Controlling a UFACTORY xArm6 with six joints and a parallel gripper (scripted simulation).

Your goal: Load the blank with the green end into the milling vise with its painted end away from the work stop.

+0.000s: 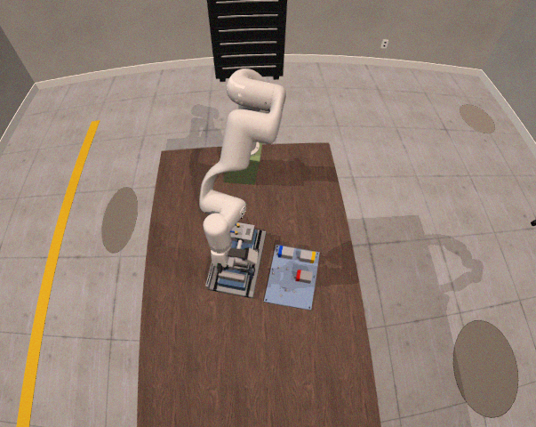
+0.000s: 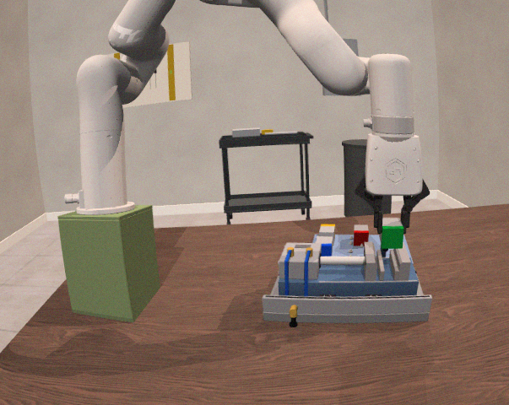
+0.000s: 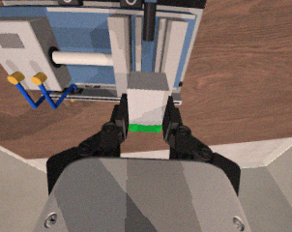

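Now: hand 4 cm short of the fixed jaw, 1 cm to the right of it and 9 cm above it. From my hand the other things lie so: green-ended blank: 2 cm below; then moving jaw: 2 cm behind, 4 cm to the left, 9 cm below; then dark work stop rod: 3 cm ahead, 6 cm to the left, 7 cm below.
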